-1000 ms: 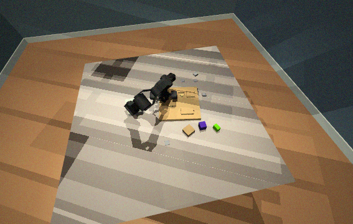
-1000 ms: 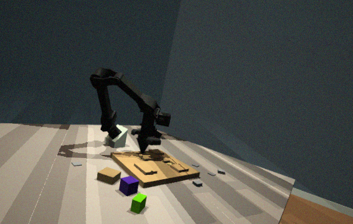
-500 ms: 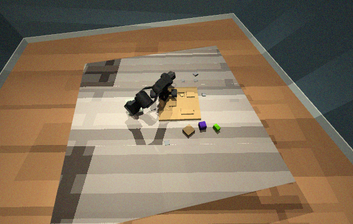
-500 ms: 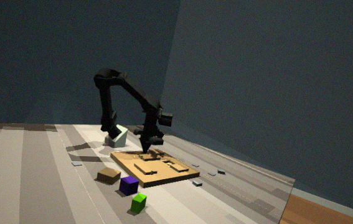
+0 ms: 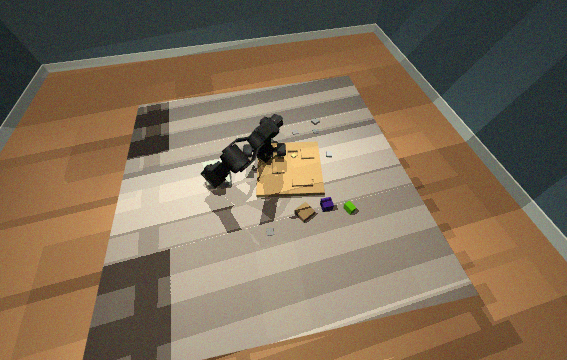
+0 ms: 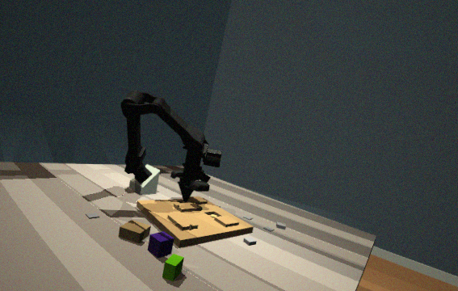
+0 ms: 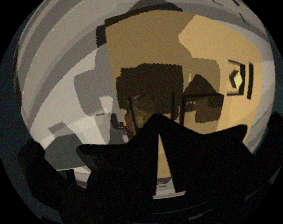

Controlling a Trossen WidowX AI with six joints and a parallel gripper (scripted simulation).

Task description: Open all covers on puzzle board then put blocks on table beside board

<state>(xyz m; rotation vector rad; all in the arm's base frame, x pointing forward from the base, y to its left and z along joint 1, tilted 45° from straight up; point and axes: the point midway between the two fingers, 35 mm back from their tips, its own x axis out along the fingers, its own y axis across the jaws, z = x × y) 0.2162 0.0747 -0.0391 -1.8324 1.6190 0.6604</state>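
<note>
My gripper tip is now 11 cm short of the tan puzzle board, 3 cm to the left of it and 1 cm above it. From my gripper tip the other things lie so: purple block (25 cm ahead, 24 cm to the right); then brown block (15 cm ahead, 27 cm to the right, 1 cm below); then green block (34 cm ahead, 26 cm to the right, 1 cm below).
</note>
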